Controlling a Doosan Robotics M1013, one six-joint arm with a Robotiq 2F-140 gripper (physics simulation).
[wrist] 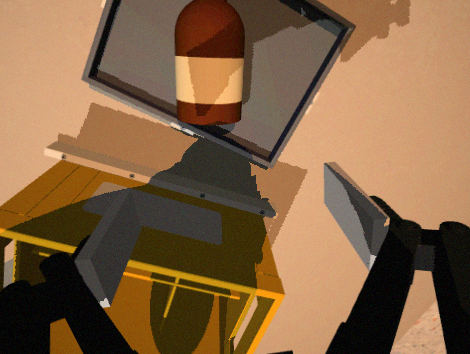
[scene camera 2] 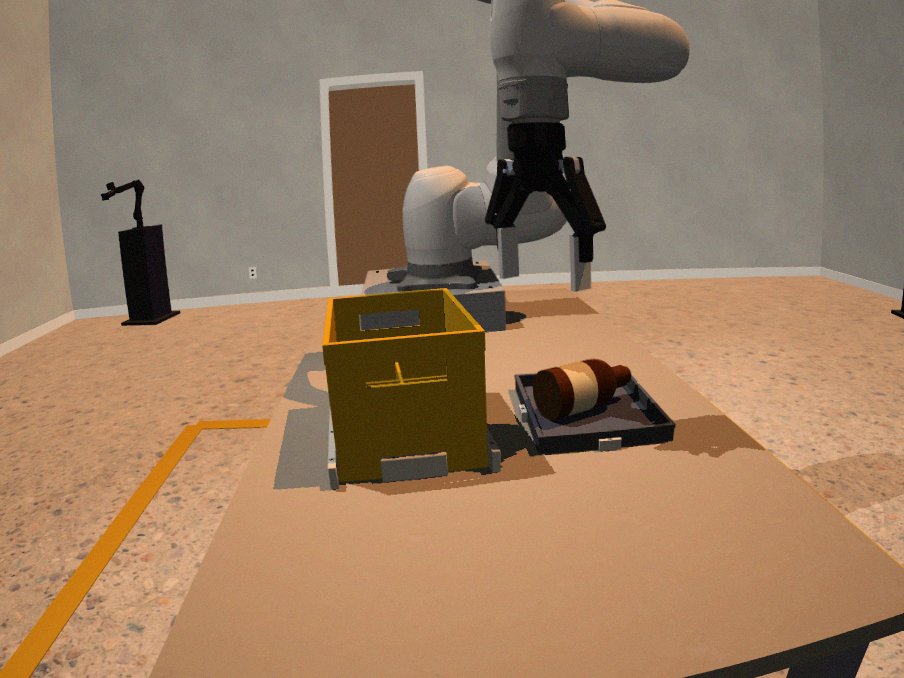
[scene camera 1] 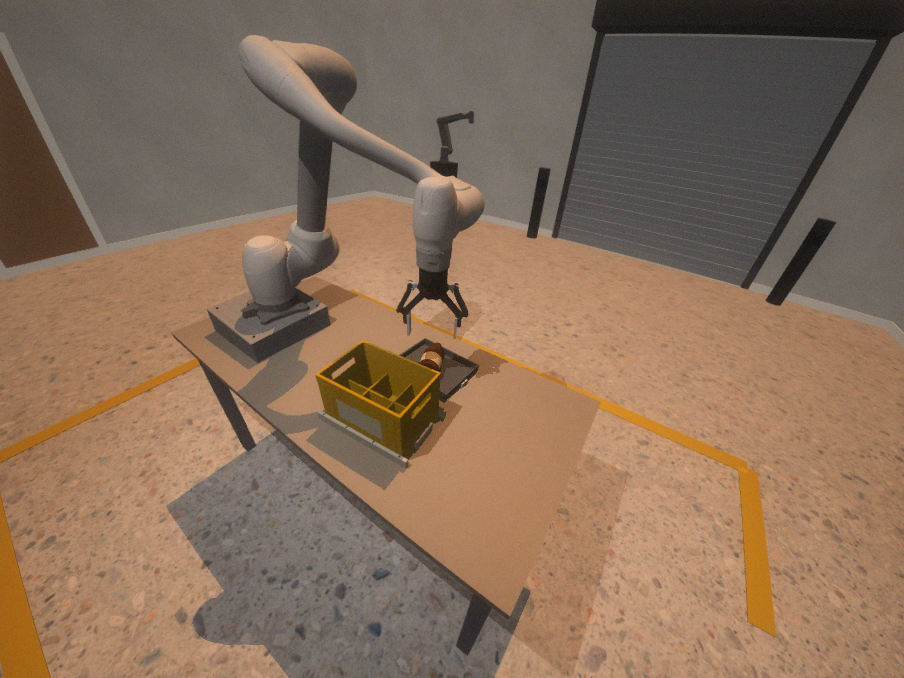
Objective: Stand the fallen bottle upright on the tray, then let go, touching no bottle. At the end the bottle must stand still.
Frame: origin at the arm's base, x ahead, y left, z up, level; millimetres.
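Seen in the pictures: gripper, fingertip midpoint: [wrist: 229, 196] [scene camera 2: 543, 283] [scene camera 1: 431, 334]; arm's base, link origin: [scene camera 2: 441, 280] [scene camera 1: 278, 306].
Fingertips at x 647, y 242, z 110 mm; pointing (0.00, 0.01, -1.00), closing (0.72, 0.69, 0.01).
Offsets run from my fingertips to a thing's top centre.
The brown bottle with a cream label @(68 mm left, 67 mm back, 129 mm down) [scene camera 1: 432, 356] [scene camera 2: 584, 386] [wrist: 210, 80] lies on its side in the dark shallow tray @(67 mm left, 57 mm back, 182 mm down) [scene camera 1: 470, 372] [scene camera 2: 569, 442] [wrist: 280, 90]. In the scene camera 2 view its neck points right and away, over the tray's far side, and its base is at the crate side. In the wrist view the neck is cut off by the top edge. My gripper [scene camera 1: 432, 334] [scene camera 2: 544, 280] [wrist: 229, 196] points down, open and empty. It hangs above the tabletop, higher than the bottle and apart from it, towards the arm's base in the scene camera 2 view.
A tall yellow divided crate @(198 mm right, 15 mm ahead, 33 mm down) [scene camera 1: 394, 430] [scene camera 2: 408, 423] [wrist: 40, 200] stands close beside the tray, between metal guide rails [scene camera 1: 365, 439] [scene camera 2: 414, 467] [wrist: 165, 184]. In the wrist view the left finger overlaps the crate. The arm's base [scene camera 1: 270, 324] [scene camera 2: 478, 306] is at the table's far end.
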